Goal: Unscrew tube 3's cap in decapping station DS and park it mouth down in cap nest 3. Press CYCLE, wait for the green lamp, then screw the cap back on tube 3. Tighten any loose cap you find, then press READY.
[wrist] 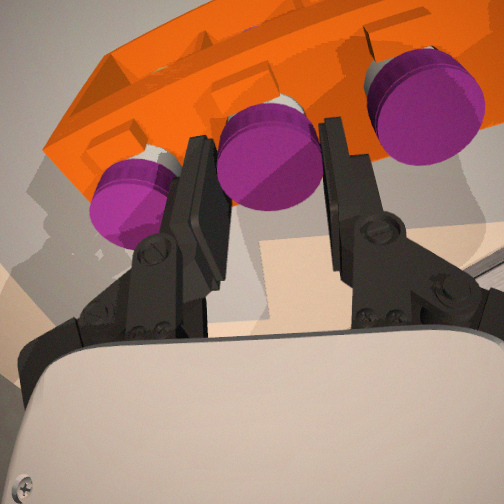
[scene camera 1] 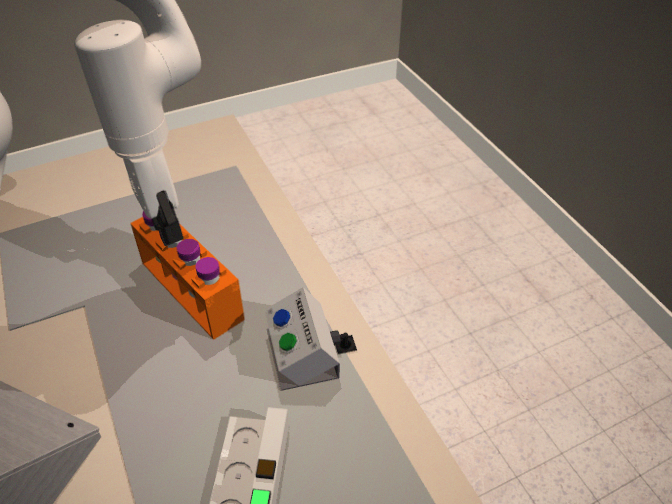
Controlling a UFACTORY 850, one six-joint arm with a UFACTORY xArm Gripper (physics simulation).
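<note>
An orange rack (scene camera 1: 187, 276) holds several tubes with purple caps. My gripper (scene camera 1: 168, 233) is lowered onto the second tube from the far end. In the wrist view its fingers (wrist: 270, 135) press both sides of the middle purple cap (wrist: 270, 157), which sits on its tube. Neighbouring caps sit to the left (wrist: 130, 200) and right (wrist: 425, 105) on their tubes. In the scene view, two caps (scene camera 1: 188, 249) (scene camera 1: 207, 268) show nearer and one (scene camera 1: 144, 218) farther. The cap nest tray (scene camera 1: 249, 461) shows empty round nests. A green lamp (scene camera 1: 260, 496) is lit beside a dark square (scene camera 1: 265, 467).
A grey button box (scene camera 1: 301, 339) with a blue button (scene camera 1: 281, 317) and a green button (scene camera 1: 287, 341) stands right of the rack. A small black part (scene camera 1: 343, 341) lies beside it. A grey block (scene camera 1: 37, 450) sits at the lower left. Tiled floor lies to the right.
</note>
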